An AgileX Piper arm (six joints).
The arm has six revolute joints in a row. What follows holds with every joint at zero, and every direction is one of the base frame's.
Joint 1 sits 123 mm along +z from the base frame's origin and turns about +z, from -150 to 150 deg.
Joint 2 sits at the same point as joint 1 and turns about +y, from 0 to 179.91 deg.
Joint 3 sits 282.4 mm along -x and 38.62 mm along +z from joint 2 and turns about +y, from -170 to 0 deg.
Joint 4 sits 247.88 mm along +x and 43.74 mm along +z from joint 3 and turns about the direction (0.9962, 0, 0.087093), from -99.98 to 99.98 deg.
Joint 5 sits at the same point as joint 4 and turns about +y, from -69.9 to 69.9 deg.
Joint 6 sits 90.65 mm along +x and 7.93 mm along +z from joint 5 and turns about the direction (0.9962, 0, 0.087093), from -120 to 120 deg.
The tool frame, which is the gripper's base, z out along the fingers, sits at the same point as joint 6; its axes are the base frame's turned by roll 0, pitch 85.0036 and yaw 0 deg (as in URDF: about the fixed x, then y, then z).
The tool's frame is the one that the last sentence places.
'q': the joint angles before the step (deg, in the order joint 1, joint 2, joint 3, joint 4, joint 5, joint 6). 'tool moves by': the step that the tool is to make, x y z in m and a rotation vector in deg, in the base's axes. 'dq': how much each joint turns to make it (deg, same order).
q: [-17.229, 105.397, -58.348, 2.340, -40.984, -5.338]
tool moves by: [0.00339, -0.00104, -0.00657, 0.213, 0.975, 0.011]
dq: [-0.001, 1.217, -0.486, -0.002, 0.261, -0.091]
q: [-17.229, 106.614, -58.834, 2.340, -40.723, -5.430]
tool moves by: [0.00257, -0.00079, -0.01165, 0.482, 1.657, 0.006]
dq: [0.000, 1.606, 0.000, -0.001, 0.119, -0.033]
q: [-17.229, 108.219, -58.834, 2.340, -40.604, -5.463]
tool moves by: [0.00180, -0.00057, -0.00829, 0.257, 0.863, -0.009]
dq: [0.001, 1.227, 0.000, 0.001, -0.327, -0.001]
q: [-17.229, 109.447, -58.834, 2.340, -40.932, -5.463]
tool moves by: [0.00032, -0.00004, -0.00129, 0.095, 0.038, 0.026]
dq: [0.001, 0.211, 0.001, -0.055, -0.144, 0.122]
